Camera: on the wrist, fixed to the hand. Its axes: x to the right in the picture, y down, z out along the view.
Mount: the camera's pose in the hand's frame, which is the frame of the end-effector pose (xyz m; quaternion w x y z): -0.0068 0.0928 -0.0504 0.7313 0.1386 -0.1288 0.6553
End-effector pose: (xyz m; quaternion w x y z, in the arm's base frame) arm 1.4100 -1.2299 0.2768 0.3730 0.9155 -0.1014 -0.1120
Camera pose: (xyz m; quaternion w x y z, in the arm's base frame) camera 1.4082 -1.2599 0.3783 0.2062 0.6403 -0.7376 0.0587
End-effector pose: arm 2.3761 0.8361 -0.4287 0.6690 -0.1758 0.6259 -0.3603
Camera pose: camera 2.3521 0.9147 -0.4953 0.8303 0.3279 0.4368 0.1108
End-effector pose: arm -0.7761 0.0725 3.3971 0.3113 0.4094 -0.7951 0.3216
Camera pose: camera -0.8402 0.1567 3.3984 0.1422 0.1371 0.8452 -0.4966
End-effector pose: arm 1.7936 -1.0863 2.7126 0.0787 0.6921 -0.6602 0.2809
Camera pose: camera 1.6905 -1.0670 2.7268 0.3075 -0.1206 0.9075 -0.2594
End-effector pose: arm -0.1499 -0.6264 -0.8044 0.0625 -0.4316 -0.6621 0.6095
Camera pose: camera -0.0690 -0.6036 -0.8687 0.3791 0.6623 0.1249 -0.6340
